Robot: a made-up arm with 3 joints. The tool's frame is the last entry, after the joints.
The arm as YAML. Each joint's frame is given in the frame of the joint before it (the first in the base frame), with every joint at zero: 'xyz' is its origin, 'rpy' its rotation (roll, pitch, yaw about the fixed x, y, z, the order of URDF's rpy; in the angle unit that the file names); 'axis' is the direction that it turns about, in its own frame. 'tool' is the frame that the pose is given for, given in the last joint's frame.
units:
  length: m
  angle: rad
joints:
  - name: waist
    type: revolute
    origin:
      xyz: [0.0, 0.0, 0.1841]
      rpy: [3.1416, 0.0, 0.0]
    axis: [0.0, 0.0, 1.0]
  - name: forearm
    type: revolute
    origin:
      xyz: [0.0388, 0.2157, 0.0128]
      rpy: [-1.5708, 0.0, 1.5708]
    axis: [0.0, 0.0, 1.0]
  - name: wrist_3
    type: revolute
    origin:
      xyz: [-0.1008, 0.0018, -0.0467]
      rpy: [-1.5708, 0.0, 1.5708]
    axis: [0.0, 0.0, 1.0]
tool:
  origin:
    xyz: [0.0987, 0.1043, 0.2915]
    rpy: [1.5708, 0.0, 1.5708]
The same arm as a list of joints. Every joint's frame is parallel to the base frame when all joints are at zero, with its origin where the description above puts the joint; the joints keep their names.
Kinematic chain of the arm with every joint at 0, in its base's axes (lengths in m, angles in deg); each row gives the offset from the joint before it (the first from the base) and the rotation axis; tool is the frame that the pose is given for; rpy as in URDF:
waist: xyz 0 0 0.1841 axis -z
forearm: xyz 0.0388 -0.2157 -0.0128 axis -x
wrist_3: xyz 0.0467 0.1008 0.0018 axis +y
tool: xyz 0.1043 0.2915 0.0987 rpy 0 0 0

